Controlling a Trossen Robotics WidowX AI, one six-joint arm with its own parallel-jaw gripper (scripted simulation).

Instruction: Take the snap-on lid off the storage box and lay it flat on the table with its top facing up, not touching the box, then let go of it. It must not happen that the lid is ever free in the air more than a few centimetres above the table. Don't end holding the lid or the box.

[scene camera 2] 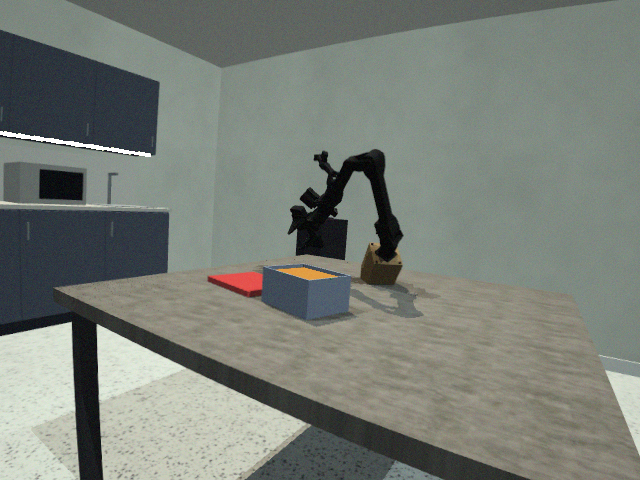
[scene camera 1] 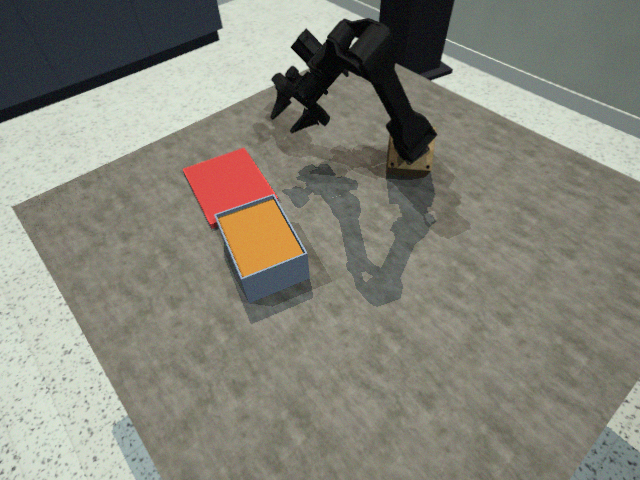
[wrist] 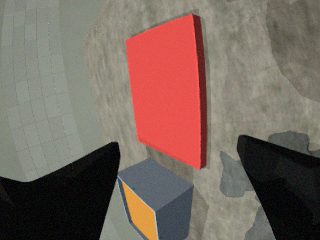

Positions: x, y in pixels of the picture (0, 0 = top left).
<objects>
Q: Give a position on a red lid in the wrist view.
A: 166, 64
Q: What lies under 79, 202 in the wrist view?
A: My gripper.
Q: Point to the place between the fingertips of my gripper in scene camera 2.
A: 293, 242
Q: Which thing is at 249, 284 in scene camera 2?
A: A red lid.
</objects>
